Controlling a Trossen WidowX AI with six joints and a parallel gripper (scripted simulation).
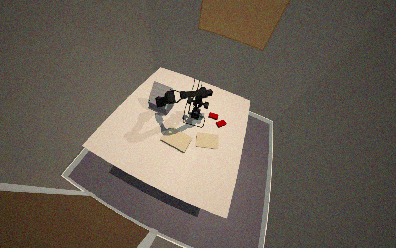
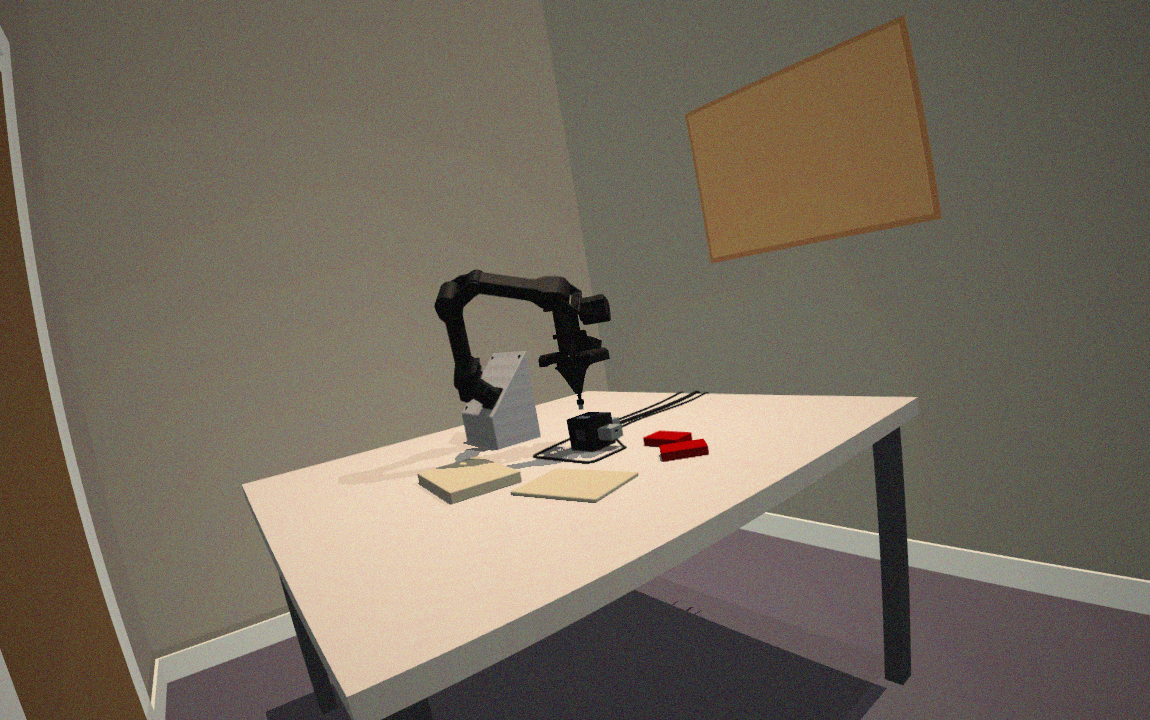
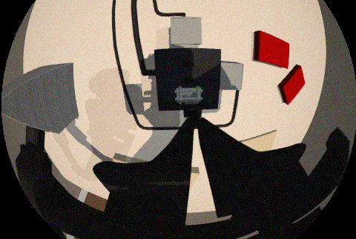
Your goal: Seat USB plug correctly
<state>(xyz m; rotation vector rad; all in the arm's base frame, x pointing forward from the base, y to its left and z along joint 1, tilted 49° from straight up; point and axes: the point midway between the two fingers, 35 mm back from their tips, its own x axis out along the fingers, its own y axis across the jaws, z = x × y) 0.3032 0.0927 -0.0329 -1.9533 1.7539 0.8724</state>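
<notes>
Now: gripper tip 7 cm above the grey socket. Also, from my gripper tip: USB plug 2 cm below.
</notes>
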